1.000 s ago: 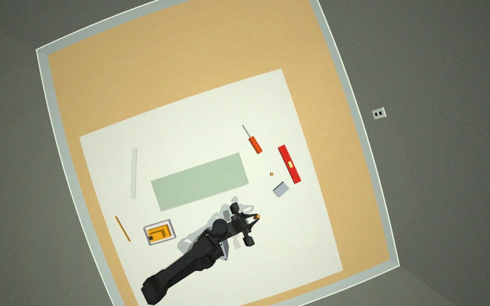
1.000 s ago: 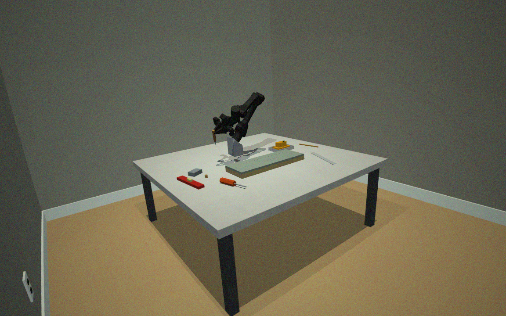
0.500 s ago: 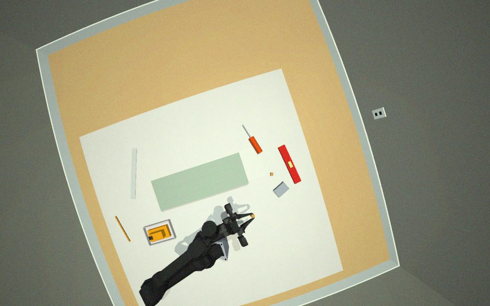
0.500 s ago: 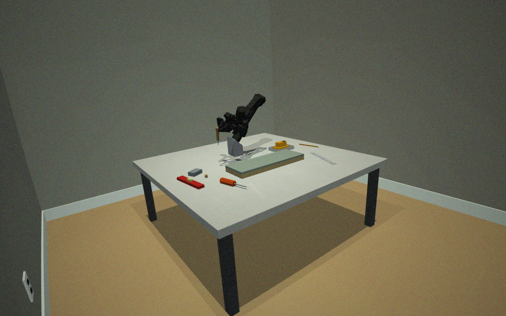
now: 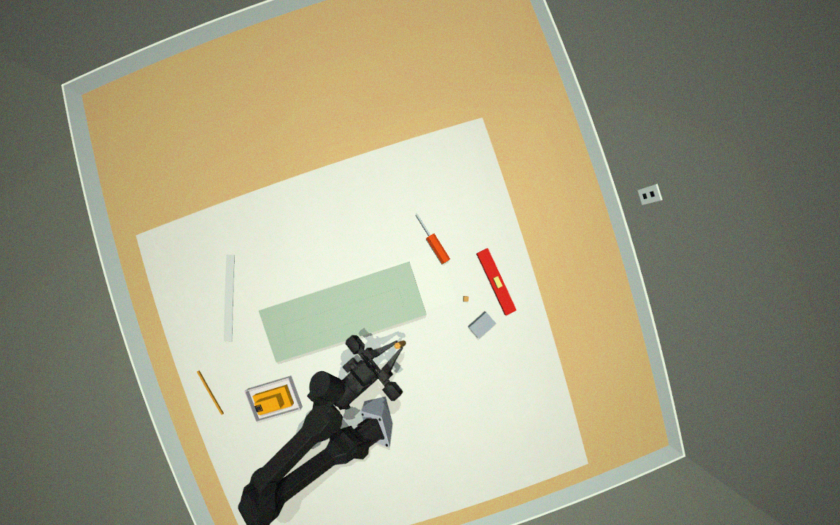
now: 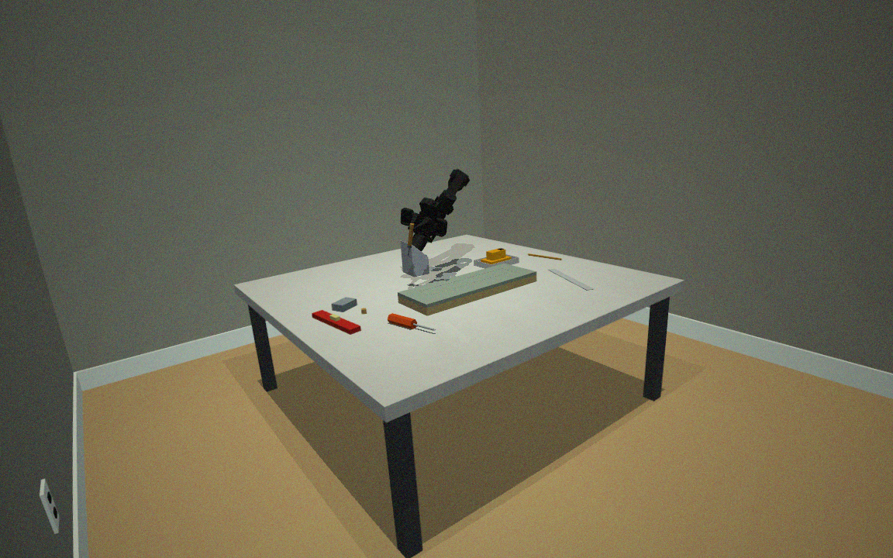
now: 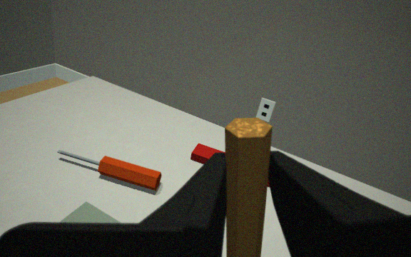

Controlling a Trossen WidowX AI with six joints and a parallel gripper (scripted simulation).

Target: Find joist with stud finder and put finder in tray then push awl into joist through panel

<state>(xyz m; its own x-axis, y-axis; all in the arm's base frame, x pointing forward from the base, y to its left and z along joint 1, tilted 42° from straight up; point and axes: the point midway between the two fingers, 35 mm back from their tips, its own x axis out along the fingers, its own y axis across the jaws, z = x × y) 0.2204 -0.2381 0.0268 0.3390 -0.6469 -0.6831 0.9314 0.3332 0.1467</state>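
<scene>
Right now my gripper tip is 50 mm above the awl and 10 mm past it. Also, from my gripper tip: grey block: 240 mm to the right, 240 mm below, 100 mm behind; small brown cube: 250 mm below, 220 mm to the right; orange-handled screwdriver: 250 mm ahead, 240 mm below, 190 mm to the right.
</scene>
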